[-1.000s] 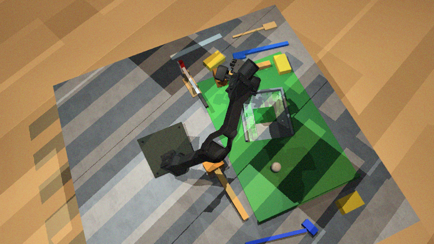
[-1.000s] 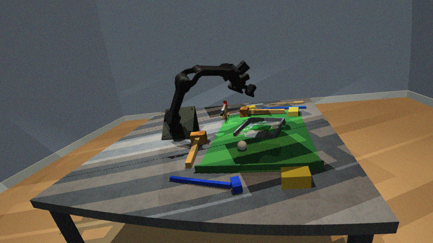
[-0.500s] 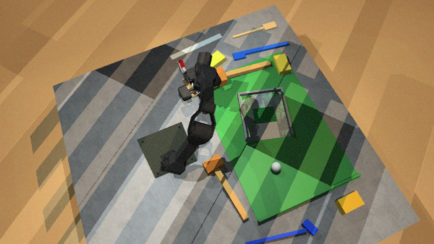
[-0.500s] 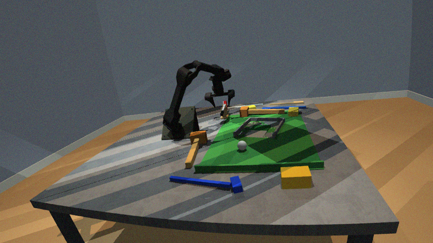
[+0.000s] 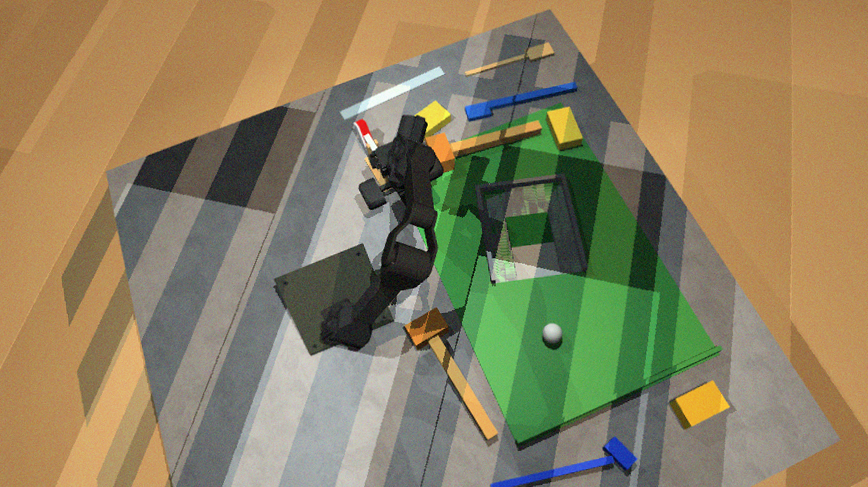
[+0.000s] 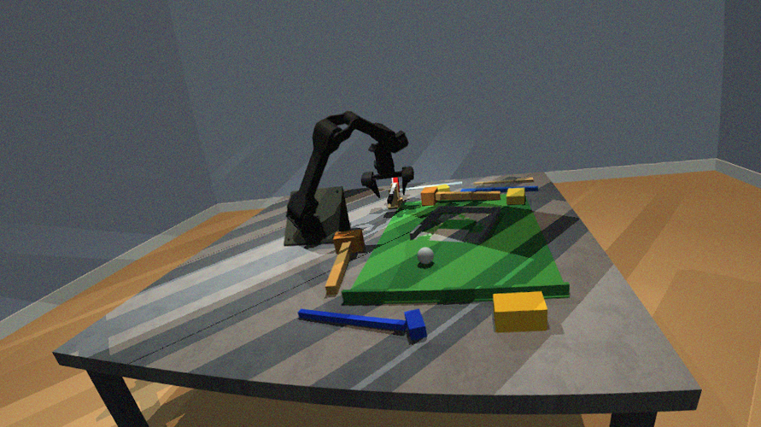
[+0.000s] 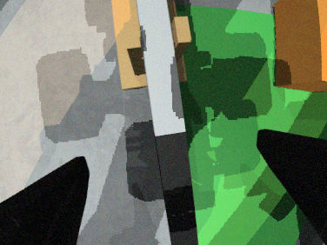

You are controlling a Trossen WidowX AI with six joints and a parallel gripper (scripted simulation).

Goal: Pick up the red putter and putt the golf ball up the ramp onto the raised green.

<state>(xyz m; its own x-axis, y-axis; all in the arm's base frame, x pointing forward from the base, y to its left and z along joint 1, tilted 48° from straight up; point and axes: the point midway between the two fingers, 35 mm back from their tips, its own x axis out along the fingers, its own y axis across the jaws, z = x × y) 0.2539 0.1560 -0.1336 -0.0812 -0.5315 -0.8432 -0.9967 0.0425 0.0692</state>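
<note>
The red putter lies 8 cm to the left of my gripper tip, 1 cm below it and 1 cm behind it. From my gripper tip the other things lie so: white golf ball (46 cm to the right, 14 cm ahead, 4 cm below); green mat (28 cm to the right, 23 cm ahead, 6 cm below); tan stand (10 cm to the left, 3 cm below, 1 cm behind).
</note>
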